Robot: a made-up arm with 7 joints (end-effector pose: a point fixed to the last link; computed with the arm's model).
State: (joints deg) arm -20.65 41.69 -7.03 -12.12 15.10 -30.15 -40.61
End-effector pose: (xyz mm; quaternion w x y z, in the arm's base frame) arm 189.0 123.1 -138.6 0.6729 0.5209 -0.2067 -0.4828
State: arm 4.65 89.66 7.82 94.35 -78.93 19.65 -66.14
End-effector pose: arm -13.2 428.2 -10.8 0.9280 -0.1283 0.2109 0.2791
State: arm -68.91 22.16 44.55 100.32 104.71 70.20 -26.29
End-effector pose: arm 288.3 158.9 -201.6 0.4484 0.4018 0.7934 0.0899
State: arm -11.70 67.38 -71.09 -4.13 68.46 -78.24 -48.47
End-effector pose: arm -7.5 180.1 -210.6 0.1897 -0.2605 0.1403 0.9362
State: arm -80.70 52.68 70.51 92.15 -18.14 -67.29 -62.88
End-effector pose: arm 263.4 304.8 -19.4 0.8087 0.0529 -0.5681 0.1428
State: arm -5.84 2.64 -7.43 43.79 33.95 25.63 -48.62
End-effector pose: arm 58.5 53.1 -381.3 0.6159 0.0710 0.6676 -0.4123
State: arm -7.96 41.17 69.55 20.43 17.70 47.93 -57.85
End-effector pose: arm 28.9 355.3 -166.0 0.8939 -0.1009 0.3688 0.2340
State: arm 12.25 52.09 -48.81 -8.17 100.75 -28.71 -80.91
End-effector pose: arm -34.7 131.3 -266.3 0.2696 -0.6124 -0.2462 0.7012
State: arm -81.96 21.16 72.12 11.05 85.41 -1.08 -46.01
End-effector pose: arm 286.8 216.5 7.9 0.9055 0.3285 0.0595 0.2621
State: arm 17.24 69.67 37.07 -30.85 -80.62 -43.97 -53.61
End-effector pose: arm 89.0 239.2 12.4 0.7358 0.1458 -0.4466 -0.4877
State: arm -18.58 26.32 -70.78 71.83 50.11 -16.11 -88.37
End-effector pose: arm 49.0 139.1 -379.6 0.2046 -0.2487 -0.6366 0.7008
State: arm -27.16 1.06 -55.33 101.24 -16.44 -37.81 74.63
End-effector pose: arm 103.7 23.8 -381.0 0.8458 0.4365 0.1511 0.2668
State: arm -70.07 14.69 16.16 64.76 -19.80 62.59 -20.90
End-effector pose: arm 342.5 49.5 -186.2 0.7839 -0.2640 0.5295 -0.1882
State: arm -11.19 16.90 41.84 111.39 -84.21 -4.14 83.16
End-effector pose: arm -53.2 128.4 -376.0 0.2769 0.1267 -0.5796 -0.7558
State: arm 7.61 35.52 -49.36 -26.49 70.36 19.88 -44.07
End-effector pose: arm 33.8 55.6 -240.8 0.5138 0.6274 0.1779 -0.5575
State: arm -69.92 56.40 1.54 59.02 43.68 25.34 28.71
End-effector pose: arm 301.5 296.2 -15.6 0.5854 0.5911 0.0936 0.5469
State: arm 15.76 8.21 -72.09 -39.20 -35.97 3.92 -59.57
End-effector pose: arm -37.2 -78.4 -168.7 0.3634 -0.5046 -0.1188 -0.7741
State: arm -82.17 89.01 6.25 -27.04 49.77 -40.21 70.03
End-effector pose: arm 121.7 135.7 153.3 0.1054 -0.3475 0.9271 -0.0931
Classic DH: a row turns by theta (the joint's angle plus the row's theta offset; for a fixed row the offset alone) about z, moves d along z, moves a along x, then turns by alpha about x. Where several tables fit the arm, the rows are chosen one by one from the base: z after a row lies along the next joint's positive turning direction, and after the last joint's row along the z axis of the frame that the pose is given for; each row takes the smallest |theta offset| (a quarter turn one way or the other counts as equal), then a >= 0, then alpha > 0; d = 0 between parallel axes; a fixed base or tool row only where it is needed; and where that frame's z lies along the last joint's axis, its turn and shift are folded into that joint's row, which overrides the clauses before.
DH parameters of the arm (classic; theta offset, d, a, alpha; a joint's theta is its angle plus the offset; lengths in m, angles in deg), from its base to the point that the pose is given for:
base (fixed): -4.07 0 0 -74.51
joint 1: -75.12 0.0302 -0.0109 -90
joint 2: 74 -0.0003 -0.008 90
joint 3: 90 -0.2405 0.0199 -90
joint 4: 90 0.001 0.006 90
joint 5: 0 0.1026 -0.0002 -90
joint 6: -90 0 0.0577 90
joint 7: 0 0.0003 0 0

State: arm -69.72 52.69 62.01 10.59 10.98 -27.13 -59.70
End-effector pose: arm 163.4 284.5 85.8 0.7298 0.5085 -0.4383 0.1290
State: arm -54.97 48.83 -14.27 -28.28 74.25 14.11 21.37
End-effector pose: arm 239.1 94.2 6.5 0.3788 0.6346 -0.5902 0.3246
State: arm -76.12 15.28 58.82 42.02 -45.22 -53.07 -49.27
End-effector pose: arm 318.8 174.6 -68.7 0.6695 -0.1949 -0.7011 0.1492
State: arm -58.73 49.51 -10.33 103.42 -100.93 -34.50 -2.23
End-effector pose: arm 219.8 317.8 -151.3 0.7270 -0.2514 -0.1606 0.6185
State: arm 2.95 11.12 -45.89 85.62 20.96 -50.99 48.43
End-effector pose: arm -79.5 55.5 -374.0 0.8786 0.3263 0.3002 -0.1773
